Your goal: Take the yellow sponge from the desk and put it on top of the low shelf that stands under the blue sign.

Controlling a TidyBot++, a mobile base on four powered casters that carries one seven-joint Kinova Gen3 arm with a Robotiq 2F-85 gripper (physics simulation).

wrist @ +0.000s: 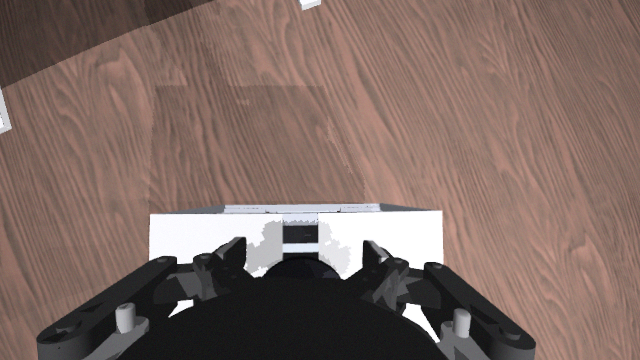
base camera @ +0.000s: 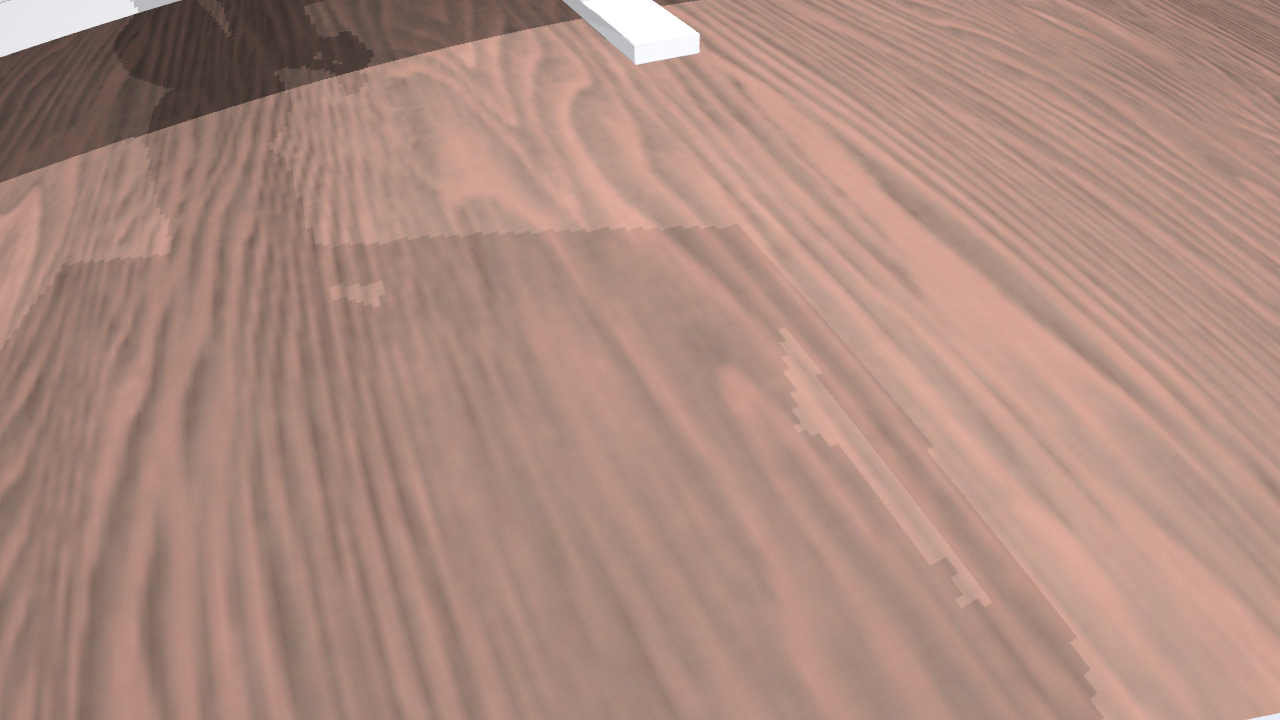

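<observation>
My gripper is open in the wrist view, its two black fingers wide apart with no object between them. It is over the white top of the robot's own base. The yellow sponge, the low shelf and the blue sign do not show in either view. White legs or bars stand at the upper edge of the views, and I cannot tell if they belong to the desk.
A white bar end is at the top of both views. Another white piece is at the left edge of the wrist view. A pale surface is at the top left, beside a dark shadow on the wood-grain floor.
</observation>
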